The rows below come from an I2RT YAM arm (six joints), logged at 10 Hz.
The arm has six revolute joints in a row. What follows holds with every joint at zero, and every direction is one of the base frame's. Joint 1 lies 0.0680 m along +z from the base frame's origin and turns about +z. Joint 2 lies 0.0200 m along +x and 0.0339 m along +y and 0.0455 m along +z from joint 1 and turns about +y. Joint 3 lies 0.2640 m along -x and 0.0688 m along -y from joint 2 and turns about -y. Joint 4 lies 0.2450 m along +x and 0.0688 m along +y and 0.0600 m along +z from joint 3 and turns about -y. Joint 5 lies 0.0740 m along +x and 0.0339 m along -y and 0.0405 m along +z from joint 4 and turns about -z. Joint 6 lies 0.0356 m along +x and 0.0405 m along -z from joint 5 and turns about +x. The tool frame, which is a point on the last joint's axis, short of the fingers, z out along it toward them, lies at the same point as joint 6; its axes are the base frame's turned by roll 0.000, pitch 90.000 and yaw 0.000 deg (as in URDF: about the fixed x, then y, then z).
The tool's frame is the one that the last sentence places.
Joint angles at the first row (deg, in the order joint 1, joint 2, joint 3, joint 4, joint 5, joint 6):
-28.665 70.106 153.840 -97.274 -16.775 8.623
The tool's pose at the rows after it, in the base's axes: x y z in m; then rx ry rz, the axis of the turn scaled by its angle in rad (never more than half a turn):
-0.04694, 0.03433, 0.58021, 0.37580, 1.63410, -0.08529
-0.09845, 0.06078, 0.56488, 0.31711, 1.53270, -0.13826
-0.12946, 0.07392, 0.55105, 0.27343, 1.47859, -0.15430
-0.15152, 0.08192, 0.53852, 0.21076, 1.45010, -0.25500
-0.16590, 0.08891, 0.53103, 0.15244, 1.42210, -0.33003
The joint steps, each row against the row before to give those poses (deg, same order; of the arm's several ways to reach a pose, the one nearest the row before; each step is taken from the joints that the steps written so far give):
0.025 -7.391 -0.006 -0.019 4.397 -0.240
0.456 -7.867 -1.265 -0.002 0.915 -1.640
1.092 -5.114 -1.507 0.000 0.370 -0.984
0.590 -4.022 -1.663 0.023 1.880 -5.420
-0.020 -2.139 0.073 -0.004 0.373 -4.350

